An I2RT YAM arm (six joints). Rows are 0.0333 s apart.
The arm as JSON. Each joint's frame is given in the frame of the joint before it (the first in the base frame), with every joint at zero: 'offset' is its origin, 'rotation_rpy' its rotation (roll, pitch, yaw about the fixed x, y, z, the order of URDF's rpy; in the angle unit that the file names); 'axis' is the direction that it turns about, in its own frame. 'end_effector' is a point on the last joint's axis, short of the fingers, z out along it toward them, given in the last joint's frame.
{
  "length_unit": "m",
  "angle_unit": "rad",
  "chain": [
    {
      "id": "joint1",
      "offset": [
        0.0,
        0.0,
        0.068
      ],
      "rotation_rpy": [
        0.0,
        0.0,
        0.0
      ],
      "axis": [
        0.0,
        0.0,
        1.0
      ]
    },
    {
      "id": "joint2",
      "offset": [
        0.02,
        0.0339,
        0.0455
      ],
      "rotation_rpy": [
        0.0,
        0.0,
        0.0
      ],
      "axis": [
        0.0,
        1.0,
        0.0
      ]
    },
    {
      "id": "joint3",
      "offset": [
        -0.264,
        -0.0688,
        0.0
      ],
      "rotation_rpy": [
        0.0,
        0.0,
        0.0
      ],
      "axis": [
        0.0,
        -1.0,
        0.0
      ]
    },
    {
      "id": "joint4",
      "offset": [
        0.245,
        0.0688,
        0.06
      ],
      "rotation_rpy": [
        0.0,
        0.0,
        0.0
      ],
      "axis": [
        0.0,
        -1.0,
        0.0
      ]
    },
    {
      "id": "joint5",
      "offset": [
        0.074,
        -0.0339,
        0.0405
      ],
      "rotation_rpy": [
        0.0,
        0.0,
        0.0
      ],
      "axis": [
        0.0,
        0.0,
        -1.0
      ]
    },
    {
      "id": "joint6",
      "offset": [
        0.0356,
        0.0,
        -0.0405
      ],
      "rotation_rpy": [
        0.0,
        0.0,
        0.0
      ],
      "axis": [
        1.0,
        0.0,
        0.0
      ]
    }
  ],
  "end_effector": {
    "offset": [
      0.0,
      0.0,
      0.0
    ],
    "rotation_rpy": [
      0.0,
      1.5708,
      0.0
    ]
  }
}
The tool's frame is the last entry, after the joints.
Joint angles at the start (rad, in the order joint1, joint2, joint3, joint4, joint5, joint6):
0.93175, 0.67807, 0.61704, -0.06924, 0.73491, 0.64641
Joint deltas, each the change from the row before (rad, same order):
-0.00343, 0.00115, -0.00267, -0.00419, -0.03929, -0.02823
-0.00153, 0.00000, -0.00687, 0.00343, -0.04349, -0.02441
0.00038, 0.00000, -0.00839, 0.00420, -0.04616, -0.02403
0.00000, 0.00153, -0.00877, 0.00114, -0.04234, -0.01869
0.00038, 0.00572, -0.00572, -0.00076, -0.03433, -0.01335
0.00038, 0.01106, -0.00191, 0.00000, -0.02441, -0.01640
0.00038, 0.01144, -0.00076, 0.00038, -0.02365, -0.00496
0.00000, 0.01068, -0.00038, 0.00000, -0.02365, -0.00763
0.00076, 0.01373, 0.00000, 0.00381, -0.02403, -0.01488
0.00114, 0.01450, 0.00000, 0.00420, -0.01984, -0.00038
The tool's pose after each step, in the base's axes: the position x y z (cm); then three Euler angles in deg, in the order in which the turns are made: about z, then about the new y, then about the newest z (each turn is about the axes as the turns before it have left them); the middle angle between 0 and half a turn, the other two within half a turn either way. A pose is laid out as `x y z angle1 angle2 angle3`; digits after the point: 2 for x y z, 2 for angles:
11.61 11.71 30.94 13.06 96.07 30.32
11.61 11.86 30.72 15.46 96.45 29.07
11.57 12.04 30.45 18.12 96.86 27.86
11.55 12.23 30.12 20.52 97.50 26.80
11.57 12.44 29.82 22.47 98.26 25.93
11.65 12.68 29.58 23.84 99.03 24.83
11.74 12.93 29.37 25.18 99.74 24.44
11.81 13.16 29.18 26.50 100.43 23.95
11.91 13.45 29.00 27.89 101.06 23.10
12.02 13.73 28.80 29.06 101.70 23.06

